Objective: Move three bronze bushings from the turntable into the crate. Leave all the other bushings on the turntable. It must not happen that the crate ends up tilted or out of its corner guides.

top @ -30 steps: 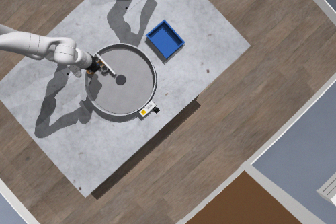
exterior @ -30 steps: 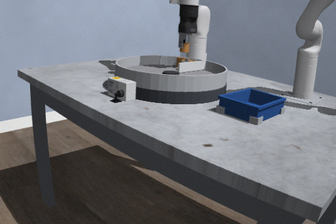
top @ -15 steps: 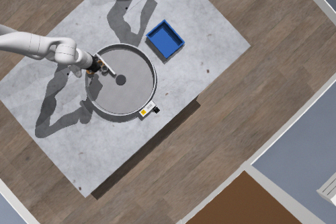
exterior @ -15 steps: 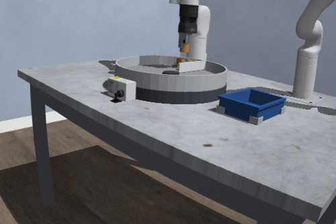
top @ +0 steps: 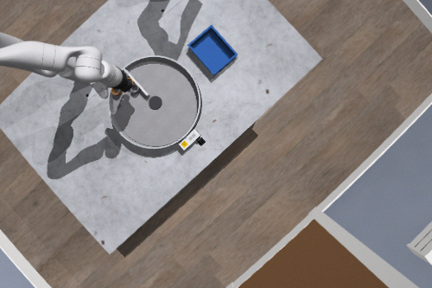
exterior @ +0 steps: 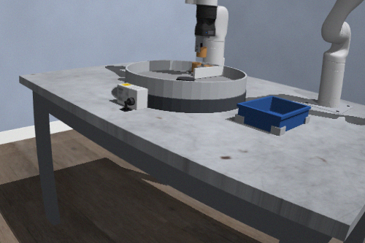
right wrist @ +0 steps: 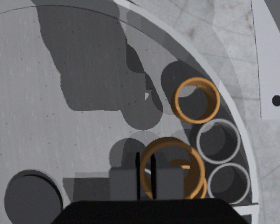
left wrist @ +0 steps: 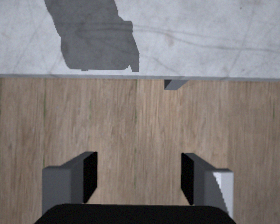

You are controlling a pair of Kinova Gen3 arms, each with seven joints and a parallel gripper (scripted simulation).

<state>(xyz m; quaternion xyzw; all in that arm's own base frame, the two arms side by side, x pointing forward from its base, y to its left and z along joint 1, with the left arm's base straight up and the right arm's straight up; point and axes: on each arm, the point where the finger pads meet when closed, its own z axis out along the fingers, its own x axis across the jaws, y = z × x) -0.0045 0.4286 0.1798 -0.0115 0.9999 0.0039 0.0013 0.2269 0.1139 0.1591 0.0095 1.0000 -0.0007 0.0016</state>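
Note:
Now: right hand 40 cm to the right of the blue crate, 15 cm short of it and 13 cm above it. The rest, counted from my right hand: turntable 12 cm ahead, 11 cm below, 4 cm to the left.

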